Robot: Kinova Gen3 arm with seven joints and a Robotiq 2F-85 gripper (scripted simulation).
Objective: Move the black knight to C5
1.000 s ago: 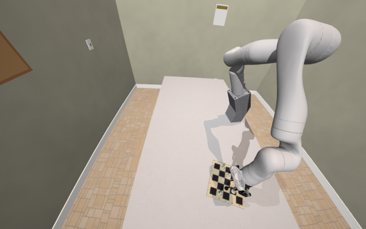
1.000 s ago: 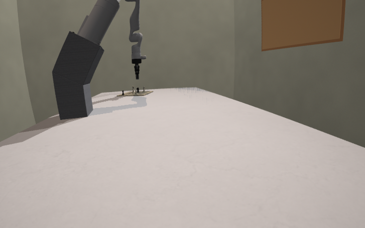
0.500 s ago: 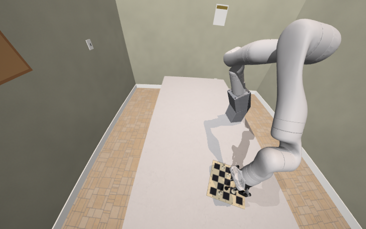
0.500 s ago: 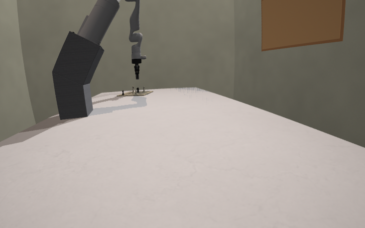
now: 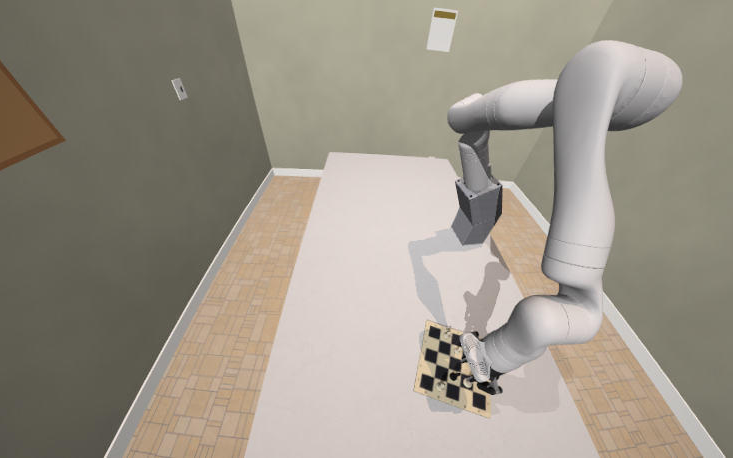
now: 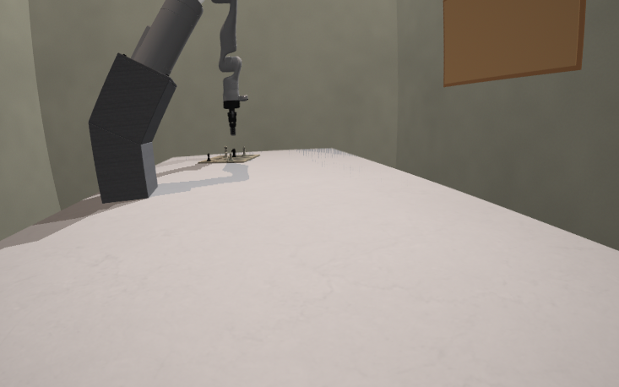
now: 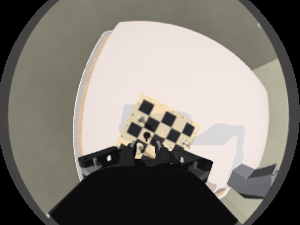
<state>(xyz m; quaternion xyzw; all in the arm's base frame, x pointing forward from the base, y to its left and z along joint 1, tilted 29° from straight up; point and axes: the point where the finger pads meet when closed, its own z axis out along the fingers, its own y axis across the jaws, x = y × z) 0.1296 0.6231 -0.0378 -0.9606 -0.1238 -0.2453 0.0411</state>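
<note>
My hand is 100 mm above the black knight. Also, from my hand: light piece: 100 mm below, 40 mm ahead, 30 mm to the left; then chessboard: 120 mm below, 40 mm to the right, 10 mm behind; then black pawn: 110 mm below, 100 mm to the right, 90 mm behind.
</note>
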